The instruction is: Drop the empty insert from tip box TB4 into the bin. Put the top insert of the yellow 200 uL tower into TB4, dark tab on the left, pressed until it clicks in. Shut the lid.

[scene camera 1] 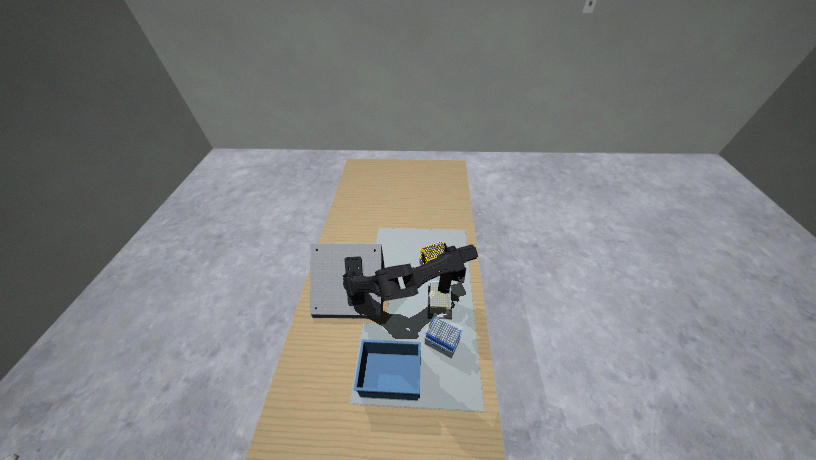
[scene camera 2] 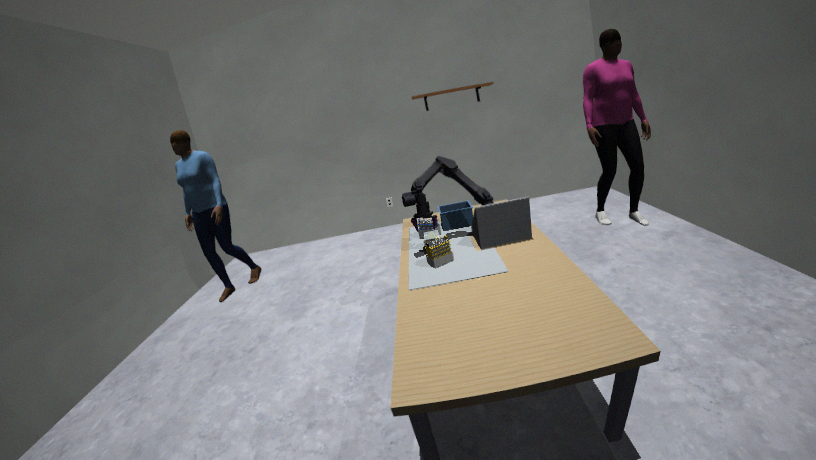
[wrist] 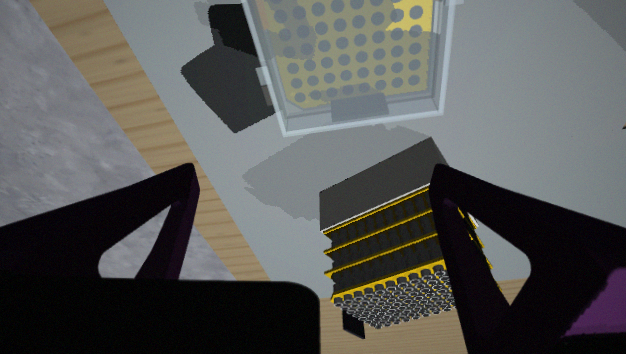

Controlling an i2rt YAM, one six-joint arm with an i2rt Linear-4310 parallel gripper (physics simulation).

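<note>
TB4 (scene camera 1: pixel 440 298) (scene camera 2: pixel 431 235) stands on the mat; in the wrist view its yellow insert (wrist: pixel 358 42), with empty holes, shows through the clear lid (wrist: pixel 364 125). The lid lies over the box; whether it is latched I cannot tell. The yellow tower (scene camera 1: pixel 433 252) (scene camera 2: pixel 438 250) (wrist: pixel 382 254) stands beyond TB4, with a filled top insert and a dark tab (wrist: pixel 353 325). The bin (scene camera 1: pixel 388 394) (scene camera 2: pixel 456 218) is an open blue tray at the mat's near left in scene camera 1. My gripper (scene camera 2: pixel 425 227) (wrist: pixel 314 176) is open and empty, above the area beside TB4.
A blue tip tower (scene camera 1: pixel 444 333) stands near TB4 on the bin side. The arm's grey base plate (scene camera 1: pixel 334 285) and a dark upright panel (scene camera 2: pixel 503 222) are on the table (scene camera 1: pixel 405 194) (scene camera 2: pixel 502 331). The mat (scene camera 1: pixel 400 237) reaches near the table's edge. Two people stand away from the table.
</note>
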